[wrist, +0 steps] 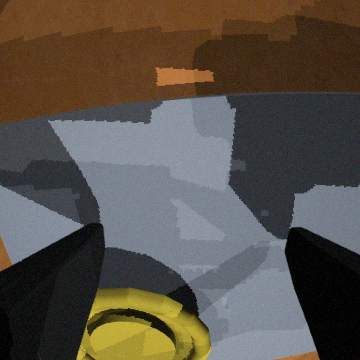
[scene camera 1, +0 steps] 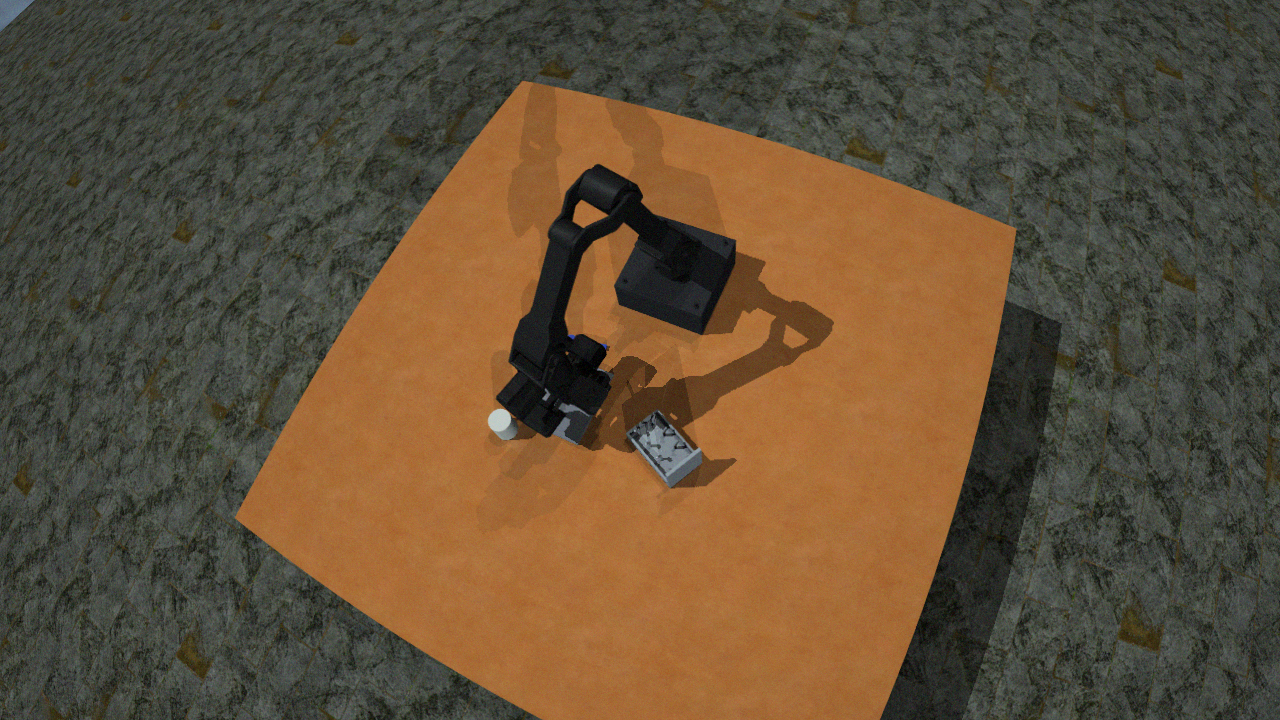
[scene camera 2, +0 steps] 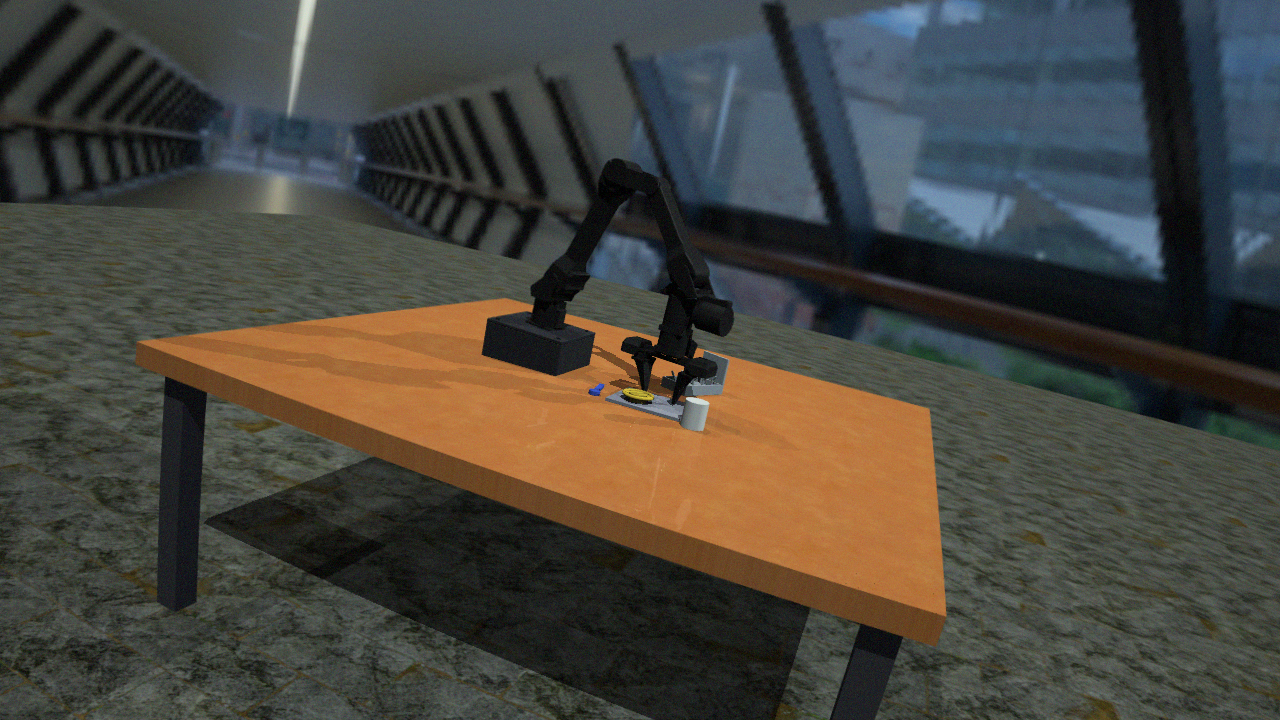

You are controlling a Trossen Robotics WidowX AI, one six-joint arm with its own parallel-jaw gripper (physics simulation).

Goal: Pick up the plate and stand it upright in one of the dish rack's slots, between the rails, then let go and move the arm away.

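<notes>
The yellow round plate [scene camera 2: 637,394] [wrist: 132,340] lies flat on a grey board [scene camera 1: 575,428] [scene camera 2: 662,409] [wrist: 205,155]. In the wrist view the plate shows at the bottom, cut off by the picture edge, and the left finger hides part of its left side. My gripper [scene camera 2: 660,397] [wrist: 197,239] is open, pointing down low over the board, with its tips spread and nothing held. The plate is nearer the left finger than the right. The arm hides the plate in the first scene view. The light grey dish rack [scene camera 1: 687,465] [scene camera 2: 707,390], with rails and a raised end wall, stands apart from the board.
A white cylinder [scene camera 1: 503,424] [scene camera 2: 694,414] stands beside the board, close to the gripper. A small blue object [scene camera 2: 597,389] lies by the board's other end. The arm's dark base box [scene camera 1: 666,295] [scene camera 2: 537,342] stands on the orange table [scene camera 1: 626,582] [scene camera 2: 537,447].
</notes>
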